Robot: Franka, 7 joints.
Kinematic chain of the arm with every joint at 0, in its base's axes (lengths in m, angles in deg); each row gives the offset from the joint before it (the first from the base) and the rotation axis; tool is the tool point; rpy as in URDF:
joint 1: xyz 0 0 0.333 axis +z
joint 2: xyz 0 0 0 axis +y
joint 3: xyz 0 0 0.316 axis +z
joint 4: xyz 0.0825 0 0 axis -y
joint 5: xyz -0.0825 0 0.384 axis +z
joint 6: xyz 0 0 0 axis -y
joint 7: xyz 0.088 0 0 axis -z
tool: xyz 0 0 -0.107 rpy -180 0 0
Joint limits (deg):
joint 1: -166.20..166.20
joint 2: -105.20..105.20
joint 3: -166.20..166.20
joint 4: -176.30..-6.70
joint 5: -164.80..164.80
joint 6: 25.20..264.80
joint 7: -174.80..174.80
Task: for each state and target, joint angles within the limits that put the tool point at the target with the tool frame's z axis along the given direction. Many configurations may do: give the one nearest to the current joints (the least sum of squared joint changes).
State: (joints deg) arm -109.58 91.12 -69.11 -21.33 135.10 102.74 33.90
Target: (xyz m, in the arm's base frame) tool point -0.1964 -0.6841 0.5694 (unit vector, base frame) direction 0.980 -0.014 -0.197
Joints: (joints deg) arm -112.48 67.97 -59.95 -8.97 144.32 58.42 33.90
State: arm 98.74 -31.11 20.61 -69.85 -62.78 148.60 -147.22
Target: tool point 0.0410 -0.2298 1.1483 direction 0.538 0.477 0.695
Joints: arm 101.19 -37.12 5.32 -32.74 -61.92 129.23 -147.22
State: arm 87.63 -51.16 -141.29 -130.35 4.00 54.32 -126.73
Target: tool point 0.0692 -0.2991 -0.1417 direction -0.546 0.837 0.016
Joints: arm 89.95 -78.62 -166.20 -102.28 -29.47 82.81 -126.73
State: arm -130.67 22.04 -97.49 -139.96 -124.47 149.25 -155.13
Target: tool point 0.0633 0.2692 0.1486 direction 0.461 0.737 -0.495
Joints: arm -155.44 -2.84 -126.47 -170.35 -156.81 126.22 -155.13
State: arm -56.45 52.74 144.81 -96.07 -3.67 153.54 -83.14
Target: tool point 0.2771 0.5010 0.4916 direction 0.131 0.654 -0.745
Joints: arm -61.69 4.84 125.46 -124.22 21.09 160.71 -83.14
